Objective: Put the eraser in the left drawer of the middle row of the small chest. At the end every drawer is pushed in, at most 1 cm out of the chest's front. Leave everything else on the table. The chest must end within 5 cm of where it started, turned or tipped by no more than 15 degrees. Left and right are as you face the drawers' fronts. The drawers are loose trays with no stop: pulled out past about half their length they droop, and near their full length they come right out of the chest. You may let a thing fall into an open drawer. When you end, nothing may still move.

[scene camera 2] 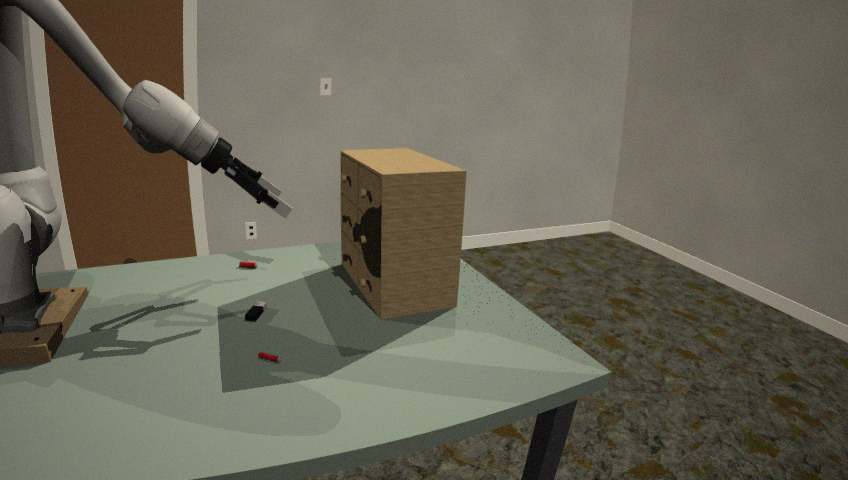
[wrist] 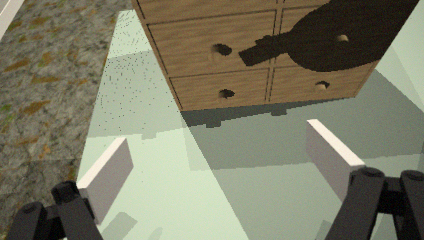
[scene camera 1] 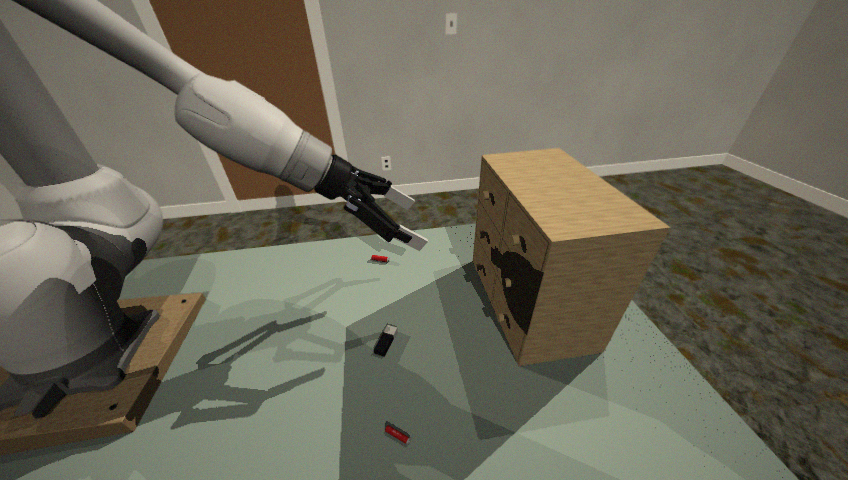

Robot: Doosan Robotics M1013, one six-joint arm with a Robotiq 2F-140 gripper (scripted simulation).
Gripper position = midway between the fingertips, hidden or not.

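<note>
Scene camera 1 shows my gripper (scene camera 1: 416,223) and a wooden chest (scene camera 1: 601,243), and there's a drawer (scene camera 1: 521,292) in it, plus another drawer (scene camera 1: 493,194). In scene camera 2 you'd see the wooden chest (scene camera 2: 422,199) again, my gripper (scene camera 2: 283,203) too, and a drawer (scene camera 2: 369,183). As for the wrist view, that's my gripper (wrist: 216,144) with a drawer (wrist: 297,82) and a drawer (wrist: 240,87).
</note>
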